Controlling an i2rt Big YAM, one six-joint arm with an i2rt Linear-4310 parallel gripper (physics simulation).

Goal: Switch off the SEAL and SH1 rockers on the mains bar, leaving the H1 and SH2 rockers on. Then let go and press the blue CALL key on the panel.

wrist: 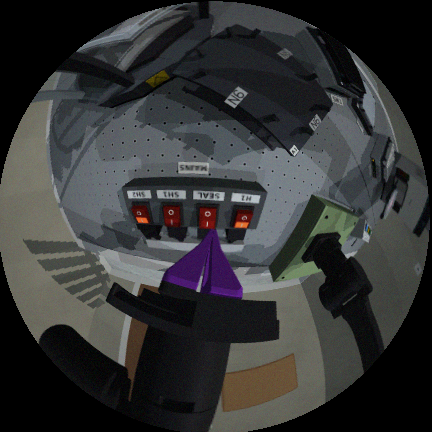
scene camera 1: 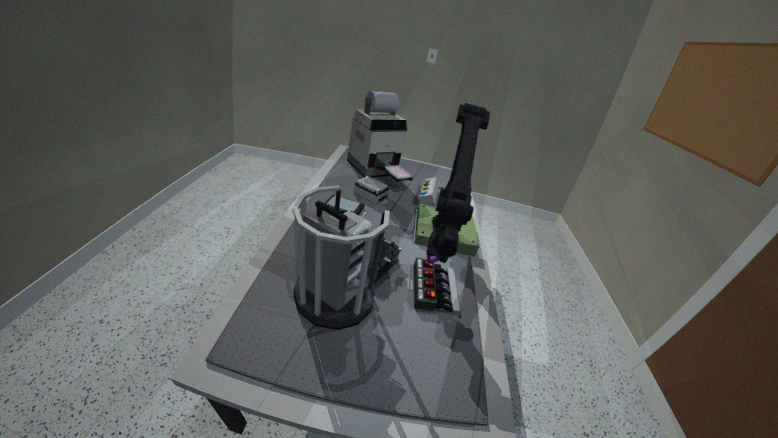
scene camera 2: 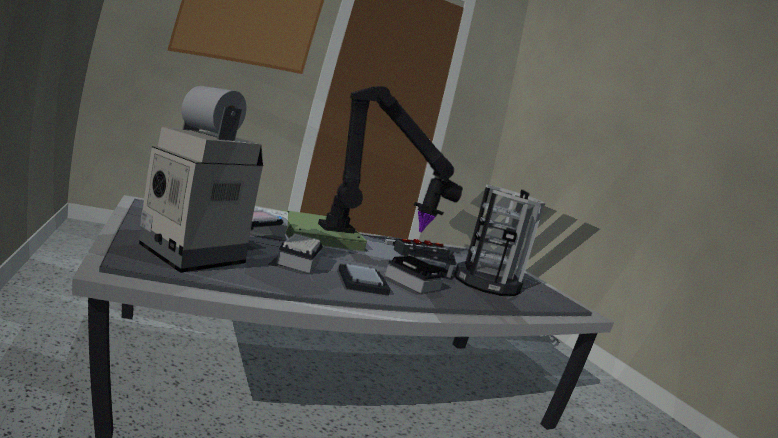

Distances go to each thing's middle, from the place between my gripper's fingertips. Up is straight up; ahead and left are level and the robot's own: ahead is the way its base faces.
Scene:
Right now my hand is 290 mm short of the tall rack tower [scene camera 1: 335, 271], 140 mm to the right of it and 90 mm below it.

